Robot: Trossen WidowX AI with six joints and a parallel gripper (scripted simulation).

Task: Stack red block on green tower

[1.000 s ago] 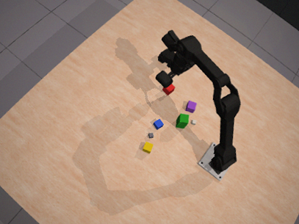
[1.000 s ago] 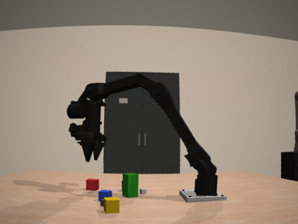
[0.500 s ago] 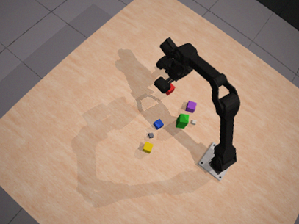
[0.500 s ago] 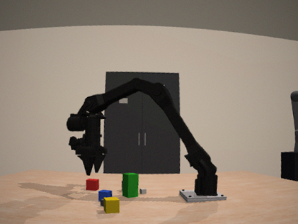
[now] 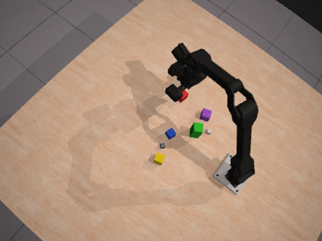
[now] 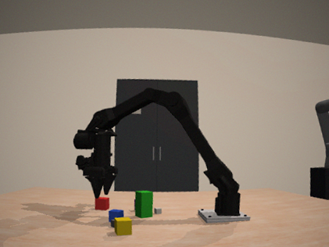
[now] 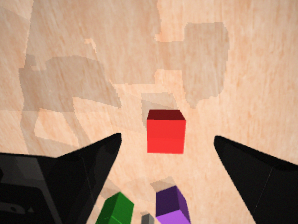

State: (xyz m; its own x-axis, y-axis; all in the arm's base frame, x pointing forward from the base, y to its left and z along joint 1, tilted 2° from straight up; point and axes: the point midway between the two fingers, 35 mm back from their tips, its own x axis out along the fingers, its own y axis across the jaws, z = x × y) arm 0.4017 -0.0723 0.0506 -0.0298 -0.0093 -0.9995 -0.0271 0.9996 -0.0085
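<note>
Now: the red block 20 mm below my gripper tip. Also, from my gripper tip: blue block: 150 mm to the left, 100 mm behind, 30 mm below; green block: 160 mm behind, 70 mm to the left, 20 mm below; purple block: 130 mm behind, 20 mm to the right, 20 mm below.
</note>
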